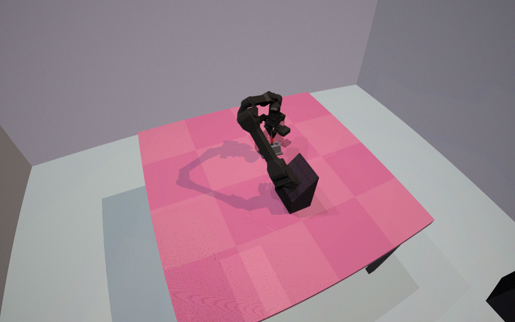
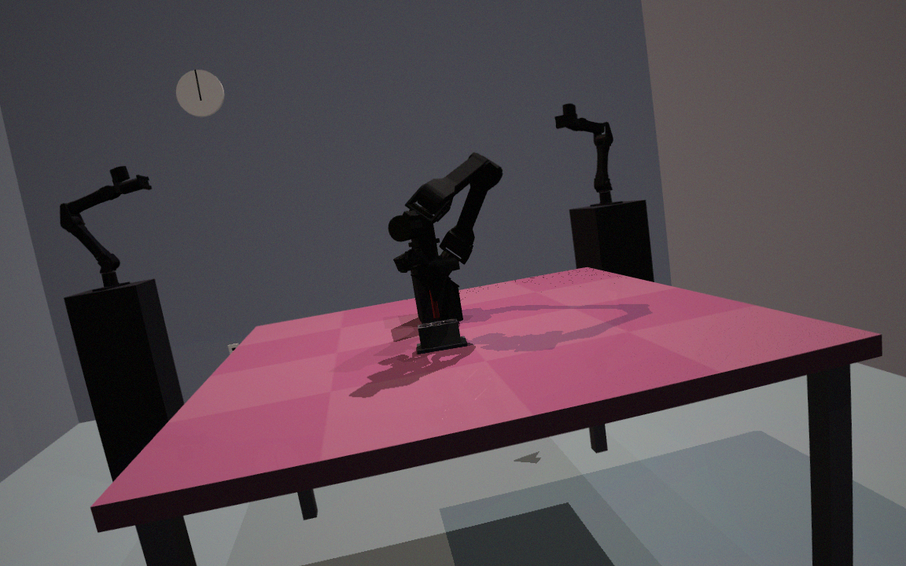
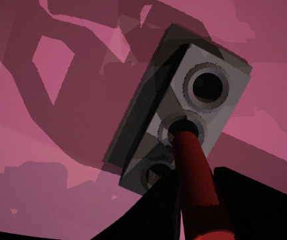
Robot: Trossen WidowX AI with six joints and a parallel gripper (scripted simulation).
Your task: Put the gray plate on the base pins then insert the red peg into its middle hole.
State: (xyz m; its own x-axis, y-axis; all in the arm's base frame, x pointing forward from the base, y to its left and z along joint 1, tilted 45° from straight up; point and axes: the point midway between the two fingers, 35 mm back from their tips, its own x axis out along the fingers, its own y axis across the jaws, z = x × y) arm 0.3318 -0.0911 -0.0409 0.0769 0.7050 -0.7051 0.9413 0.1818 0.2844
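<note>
Right now my gripper tip is 7 cm above the gray plate. Also, from my gripper tip: red peg right at my gripper tip.
</note>
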